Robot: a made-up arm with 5 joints.
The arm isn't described. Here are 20 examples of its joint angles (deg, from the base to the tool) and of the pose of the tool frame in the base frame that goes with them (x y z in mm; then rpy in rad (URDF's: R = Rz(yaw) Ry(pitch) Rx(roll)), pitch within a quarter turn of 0, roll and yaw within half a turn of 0).
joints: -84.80 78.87 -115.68 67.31 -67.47
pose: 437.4 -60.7 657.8 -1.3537 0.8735 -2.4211
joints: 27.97 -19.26 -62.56 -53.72 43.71
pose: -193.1 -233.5 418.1 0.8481 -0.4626 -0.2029
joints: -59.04 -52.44 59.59 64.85 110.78
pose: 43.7 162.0 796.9 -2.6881 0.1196 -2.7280
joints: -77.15 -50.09 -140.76 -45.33 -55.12
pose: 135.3 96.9 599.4 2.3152 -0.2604 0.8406
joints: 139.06 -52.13 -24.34 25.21 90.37
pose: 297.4 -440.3 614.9 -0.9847 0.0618 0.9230
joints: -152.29 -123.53 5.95 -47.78 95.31
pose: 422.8 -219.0 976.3 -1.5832 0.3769 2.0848
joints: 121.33 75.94 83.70 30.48 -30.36
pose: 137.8 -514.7 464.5 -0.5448 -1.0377 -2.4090
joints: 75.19 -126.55 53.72 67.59 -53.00
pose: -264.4 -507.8 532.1 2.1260 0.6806 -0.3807
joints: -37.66 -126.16 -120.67 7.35 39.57
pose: 13.5 114.5 869.5 -3.0558 -1.1456 1.2748
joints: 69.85 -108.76 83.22 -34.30 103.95
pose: -170.7 -477.6 805.3 -1.9710 0.4515 -1.7581
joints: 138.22 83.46 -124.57 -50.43 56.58
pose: 56.3 -659.9 326.6 1.2155 0.5829 0.7756
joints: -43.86 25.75 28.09 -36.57 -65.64
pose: -98.8 238.0 602.8 0.8279 -0.3775 -1.3886
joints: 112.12 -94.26 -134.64 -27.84 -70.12
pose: 144.7 -368.3 624.7 2.3176 0.9725 -2.3759
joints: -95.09 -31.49 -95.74 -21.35 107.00
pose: 194.4 144.5 623.7 0.5819 0.4992 -2.3040
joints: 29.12 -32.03 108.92 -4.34 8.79
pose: -124.8 -182.2 615.4 0.7315 0.7394 2.4074
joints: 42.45 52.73 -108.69 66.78 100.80
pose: -222.4 -60.8 480.0 -2.3147 0.8623 2.7797
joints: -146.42 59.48 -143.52 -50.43 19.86
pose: 636.0 -302.6 492.4 0.5054 -0.3293 1.3106
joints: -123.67 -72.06 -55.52 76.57 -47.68
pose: 363.0 -89.9 587.9 3.0247 0.3049 -2.2776
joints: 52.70 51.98 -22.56 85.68 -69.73
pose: -421.4 -92.9 610.8 -1.3695 -0.3370 1.7227
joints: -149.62 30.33 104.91 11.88 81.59
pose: 507.6 -143.9 543.9 1.5133 0.3662 0.2960
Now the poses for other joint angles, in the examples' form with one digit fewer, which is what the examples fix.
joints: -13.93 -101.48 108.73 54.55 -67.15
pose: -133 211 918 0.328 0.382 2.244
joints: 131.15 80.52 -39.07 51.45 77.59
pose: 42 -564 451 2.275 1.285 -2.431
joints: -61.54 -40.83 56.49 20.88 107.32
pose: 6 139 751 -3.052 0.476 2.636
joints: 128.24 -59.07 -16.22 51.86 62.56
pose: 167 -461 575 -1.579 -0.537 0.958
